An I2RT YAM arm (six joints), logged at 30 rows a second.
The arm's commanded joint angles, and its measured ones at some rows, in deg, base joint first. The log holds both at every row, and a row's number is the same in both.
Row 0, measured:
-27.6, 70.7, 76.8, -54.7, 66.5, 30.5
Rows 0 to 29, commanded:
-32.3, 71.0, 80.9, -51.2, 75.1, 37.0
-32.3, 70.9, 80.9, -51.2, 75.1, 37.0
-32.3, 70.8, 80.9, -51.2, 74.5, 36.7
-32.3, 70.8, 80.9, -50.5, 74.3, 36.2
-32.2, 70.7, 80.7, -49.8, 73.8, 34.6
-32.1, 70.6, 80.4, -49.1, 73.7, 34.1
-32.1, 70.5, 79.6, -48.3, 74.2, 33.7
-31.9, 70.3, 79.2, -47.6, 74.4, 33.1
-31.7, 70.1, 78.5, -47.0, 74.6, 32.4
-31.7, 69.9, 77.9, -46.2, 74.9, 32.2
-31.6, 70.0, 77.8, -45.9, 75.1, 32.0
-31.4, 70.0, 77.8, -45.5, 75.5, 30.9
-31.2, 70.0, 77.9, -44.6, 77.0, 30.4
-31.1, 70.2, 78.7, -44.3, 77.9, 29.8
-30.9, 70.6, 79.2, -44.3, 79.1, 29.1
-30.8, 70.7, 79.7, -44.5, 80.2, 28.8
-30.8, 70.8, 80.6, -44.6, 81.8, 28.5
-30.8, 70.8, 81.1, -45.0, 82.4, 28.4
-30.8, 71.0, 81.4, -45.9, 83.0, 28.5
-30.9, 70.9, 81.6, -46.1, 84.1, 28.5
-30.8, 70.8, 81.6, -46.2, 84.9, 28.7
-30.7, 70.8, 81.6, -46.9, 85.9, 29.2
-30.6, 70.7, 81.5, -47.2, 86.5, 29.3
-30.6, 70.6, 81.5, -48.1, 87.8, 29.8
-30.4, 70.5, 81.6, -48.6, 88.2, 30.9
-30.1, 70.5, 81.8, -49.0, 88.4, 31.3
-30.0, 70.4, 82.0, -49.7, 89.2, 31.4
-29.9, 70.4, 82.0, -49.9, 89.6, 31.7
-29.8, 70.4, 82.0, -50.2, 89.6, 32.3
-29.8, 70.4, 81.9, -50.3, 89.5, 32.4
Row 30, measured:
-27.0, 71.4, 76.7, -60.1, 66.8, 27.7
